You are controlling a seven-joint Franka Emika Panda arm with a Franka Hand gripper.
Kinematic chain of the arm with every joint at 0, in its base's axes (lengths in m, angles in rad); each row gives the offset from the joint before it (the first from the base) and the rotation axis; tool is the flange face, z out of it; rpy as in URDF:
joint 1: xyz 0 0 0.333 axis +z
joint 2: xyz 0 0 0 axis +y
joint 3: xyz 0 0 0.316 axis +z
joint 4: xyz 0.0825 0 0 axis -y
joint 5: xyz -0.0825 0 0.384 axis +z
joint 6: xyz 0 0 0 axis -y
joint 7: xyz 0.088 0 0 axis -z
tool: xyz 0 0 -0.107 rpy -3.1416 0 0
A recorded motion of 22 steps. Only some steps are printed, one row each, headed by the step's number.
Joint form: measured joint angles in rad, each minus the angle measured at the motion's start. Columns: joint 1, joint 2, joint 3, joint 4, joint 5, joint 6, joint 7.
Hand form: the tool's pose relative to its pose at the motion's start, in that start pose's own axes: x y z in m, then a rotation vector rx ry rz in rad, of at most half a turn. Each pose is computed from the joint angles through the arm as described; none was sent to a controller.
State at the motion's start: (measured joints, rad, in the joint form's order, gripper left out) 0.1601 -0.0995 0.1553 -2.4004 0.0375 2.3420 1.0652
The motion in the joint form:
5: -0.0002 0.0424 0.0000 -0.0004 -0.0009 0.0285 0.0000
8: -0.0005 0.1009 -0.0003 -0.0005 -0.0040 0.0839 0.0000
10: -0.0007 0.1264 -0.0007 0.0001 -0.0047 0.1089 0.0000
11: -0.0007 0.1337 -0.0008 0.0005 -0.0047 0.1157 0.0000
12: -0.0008 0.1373 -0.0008 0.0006 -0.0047 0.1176 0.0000
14: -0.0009 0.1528 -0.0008 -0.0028 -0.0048 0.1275 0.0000
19: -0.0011 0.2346 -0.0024 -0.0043 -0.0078 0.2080 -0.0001
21: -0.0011 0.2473 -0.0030 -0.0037 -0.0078 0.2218 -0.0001
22: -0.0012 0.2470 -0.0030 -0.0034 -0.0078 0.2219 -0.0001
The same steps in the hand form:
5: 0.0017 -0.0022 0.0180 -0.0099 -0.0109 0.0004
8: 0.0045 -0.0058 0.0416 -0.0096 -0.0170 0.0001
10: 0.0058 -0.0073 0.0516 -0.0079 -0.0193 0.0009
11: 0.0061 -0.0077 0.0545 -0.0075 -0.0202 0.0012
12: 0.0062 -0.0077 0.0560 -0.0086 -0.0213 0.0014
14: 0.0058 -0.0068 0.0640 -0.0155 -0.0272 0.0019
19: 0.0077 -0.0082 0.0977 -0.0132 -0.0356 0.0041
21: 0.0082 -0.0085 0.1026 -0.0109 -0.0360 0.0052
22: 0.0083 -0.0086 0.1023 -0.0103 -0.0356 0.0053

